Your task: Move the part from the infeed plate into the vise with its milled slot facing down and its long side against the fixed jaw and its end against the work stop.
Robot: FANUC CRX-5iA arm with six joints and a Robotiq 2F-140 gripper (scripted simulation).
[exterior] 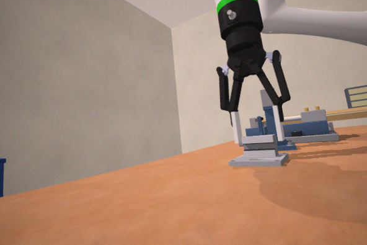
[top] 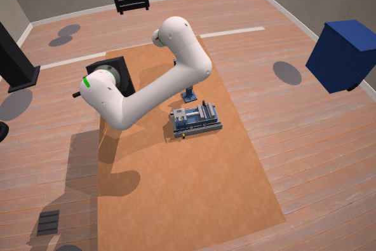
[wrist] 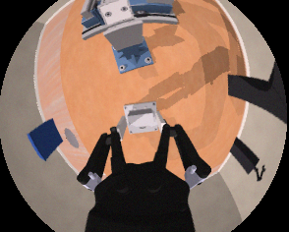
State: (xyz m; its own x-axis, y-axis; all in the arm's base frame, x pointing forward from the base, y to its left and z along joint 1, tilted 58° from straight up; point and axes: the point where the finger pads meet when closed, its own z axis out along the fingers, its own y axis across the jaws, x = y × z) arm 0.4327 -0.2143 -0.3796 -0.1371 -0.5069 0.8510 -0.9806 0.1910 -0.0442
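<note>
Now: hand 10 mm to the right of the part and 40 mm above it. Round my hand: air cylinder (140 mm behind, 360 mm to the right, 10 mm above); then vise base (50 mm behind, 370 mm to the right, 20 mm below).
</note>
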